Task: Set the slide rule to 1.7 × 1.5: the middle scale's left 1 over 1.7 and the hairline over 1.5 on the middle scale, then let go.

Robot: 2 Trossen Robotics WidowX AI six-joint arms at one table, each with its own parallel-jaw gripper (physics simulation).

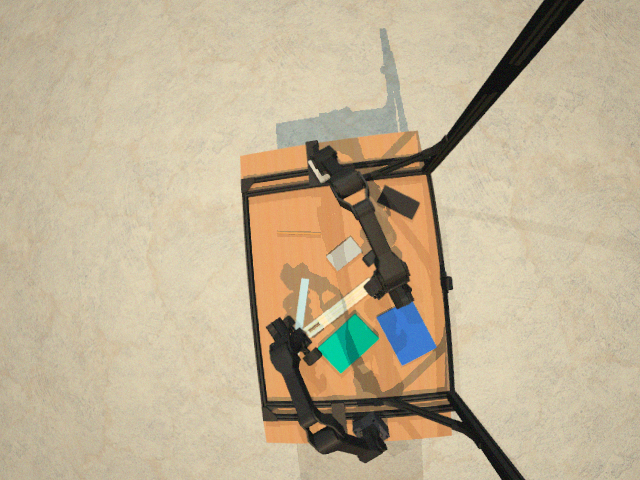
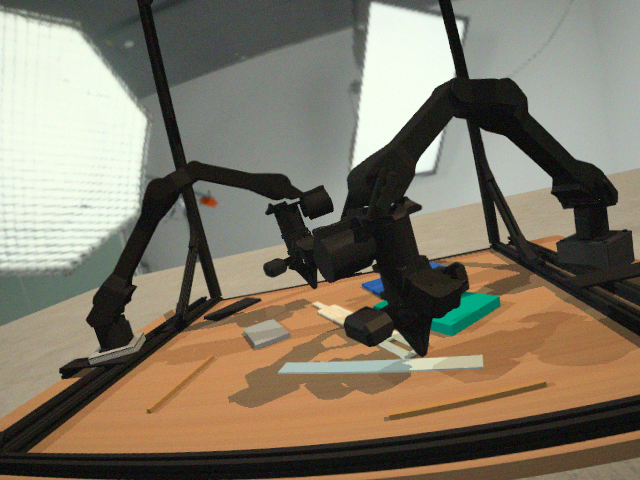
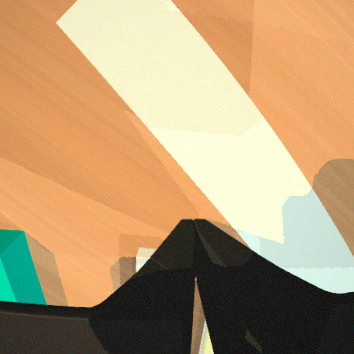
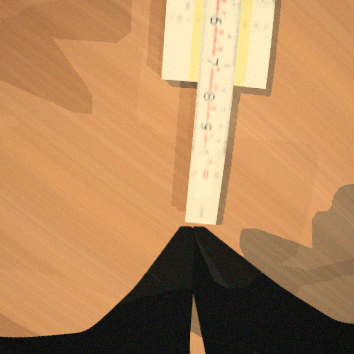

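The cream slide rule (image 1: 343, 305) (image 2: 336, 313) (image 4: 178, 50) lies diagonally on the table. Its middle slide (image 4: 212, 117) sticks out of the body at the end nearer my right gripper; 8 and 9 show outside the body, 6 and 7 inside. At the other end an opening shows between the rails. My right gripper (image 2: 314, 285) (image 4: 190, 237) is shut and empty, its tips close to the slide's end; contact cannot be told. My left gripper (image 2: 422, 353) (image 3: 191, 230) is shut and empty near the rule's other end. The cursor, hairline and 1.7 mark cannot be made out.
A pale strip (image 1: 303, 299) (image 2: 361, 365) (image 3: 175, 90) lies beside the left gripper. A green block (image 1: 351, 341) (image 2: 465, 312) (image 3: 25, 270), blue block (image 1: 405, 333), grey block (image 1: 343, 253) (image 2: 266, 333), black block (image 1: 398, 202) (image 2: 232, 308) and thin sticks (image 2: 180, 384) (image 2: 467, 400) lie around.
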